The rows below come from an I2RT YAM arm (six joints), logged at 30 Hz.
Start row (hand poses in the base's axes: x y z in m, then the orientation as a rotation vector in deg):
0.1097 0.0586 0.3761 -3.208 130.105 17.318
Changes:
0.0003 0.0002 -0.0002 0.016 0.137 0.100
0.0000 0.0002 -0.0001 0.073 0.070 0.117
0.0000 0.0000 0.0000 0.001 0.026 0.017
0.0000 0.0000 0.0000 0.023 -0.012 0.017
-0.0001 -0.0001 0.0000 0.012 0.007 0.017
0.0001 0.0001 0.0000 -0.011 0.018 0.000
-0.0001 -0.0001 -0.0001 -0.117 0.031 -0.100
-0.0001 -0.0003 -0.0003 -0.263 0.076 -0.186
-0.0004 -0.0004 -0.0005 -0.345 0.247 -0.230
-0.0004 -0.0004 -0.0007 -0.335 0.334 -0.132
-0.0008 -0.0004 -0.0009 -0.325 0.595 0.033
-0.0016 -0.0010 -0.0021 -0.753 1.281 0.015
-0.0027 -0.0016 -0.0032 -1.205 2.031 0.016
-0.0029 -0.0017 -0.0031 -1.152 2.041 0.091
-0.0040 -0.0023 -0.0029 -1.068 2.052 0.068
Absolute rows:
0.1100 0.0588 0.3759 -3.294 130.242 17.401
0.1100 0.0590 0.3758 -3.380 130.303 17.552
0.1100 0.0590 0.3758 -3.395 130.329 17.564
0.1100 0.0590 0.3758 -3.404 130.314 17.598
0.1099 0.0589 0.3758 -3.416 130.320 17.621
0.1100 0.0590 0.3758 -3.419 130.340 17.610
0.1099 0.0589 0.3757 -3.361 130.387 17.427
0.1098 0.0586 0.3754 -3.274 130.499 17.037
0.1094 0.0582 0.3749 -3.156 130.791 16.546
0.1090 0.0578 0.3742 -3.133 131.170 16.124
0.1082 0.0574 0.3733 -3.260 131.811 15.820
0.1066 0.0564 0.3712 -3.498 133.194 15.069
0.1039 0.0548 0.3680 -3.876 135.381 13.843
0.1010 0.0531 0.3649 -4.322 137.564 12.693
0.0970 0.0508 0.3620 -4.706 139.739 11.612

